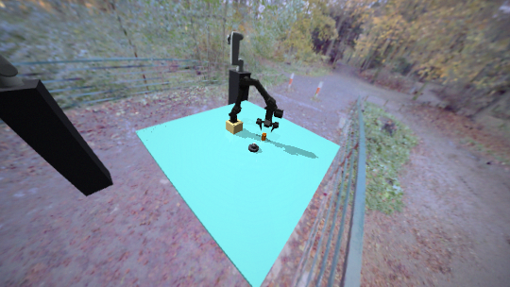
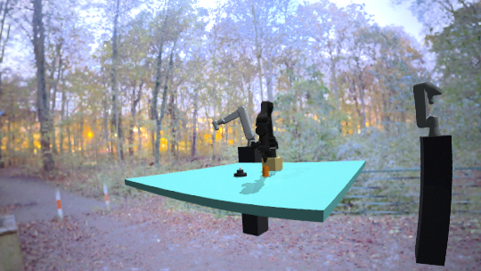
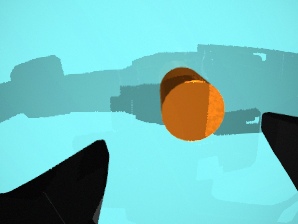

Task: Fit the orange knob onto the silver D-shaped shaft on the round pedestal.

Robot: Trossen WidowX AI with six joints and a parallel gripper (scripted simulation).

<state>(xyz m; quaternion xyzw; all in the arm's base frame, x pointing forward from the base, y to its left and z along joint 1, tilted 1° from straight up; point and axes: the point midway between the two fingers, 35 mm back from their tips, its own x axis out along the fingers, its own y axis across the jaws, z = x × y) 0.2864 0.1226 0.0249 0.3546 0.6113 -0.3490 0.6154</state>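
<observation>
Right now the orange knob is 40 mm below my gripper tip and 10 mm behind it. From my gripper tip the other things lie so: pedestal 170 mm to the right, 60 mm below, 30 mm ahead.
</observation>
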